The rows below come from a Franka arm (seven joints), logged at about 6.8 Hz.
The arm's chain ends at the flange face. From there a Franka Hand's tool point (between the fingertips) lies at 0.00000 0.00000 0.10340 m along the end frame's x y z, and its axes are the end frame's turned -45 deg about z.
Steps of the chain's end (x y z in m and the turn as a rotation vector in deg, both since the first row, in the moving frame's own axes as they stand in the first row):
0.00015 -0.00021 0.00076 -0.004 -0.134 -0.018
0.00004 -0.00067 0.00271 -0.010 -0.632 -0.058
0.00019 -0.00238 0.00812 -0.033 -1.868 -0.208
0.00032 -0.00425 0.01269 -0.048 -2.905 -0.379
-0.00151 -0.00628 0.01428 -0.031 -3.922 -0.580
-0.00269 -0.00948 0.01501 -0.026 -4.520 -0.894
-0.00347 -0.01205 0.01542 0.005 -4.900 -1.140
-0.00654 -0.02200 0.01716 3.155 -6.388 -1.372
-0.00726 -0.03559 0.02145 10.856 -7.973 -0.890
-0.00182 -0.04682 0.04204 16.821 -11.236 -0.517
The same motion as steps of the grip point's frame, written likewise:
0.00008 -0.00021 0.00076 0.092 -0.098 -0.018
-0.00032 -0.00124 0.00270 0.440 -0.454 -0.058
-0.00061 -0.00389 0.00807 1.298 -1.344 -0.208
-0.00055 -0.00641 0.01256 2.020 -2.088 -0.379
-0.00169 -0.01044 0.01404 2.751 -2.795 -0.580
-0.00104 -0.01429 0.01469 3.178 -3.215 -0.894
-0.00023 -0.01716 0.01504 3.468 -3.461 -1.140
0.00667 -0.03228 0.01636 6.748 -2.286 -1.372
0.02349 -0.05413 0.01861 13.314 2.039 -0.890
0.03864 -0.06949 0.03566 19.839 3.949 -0.517

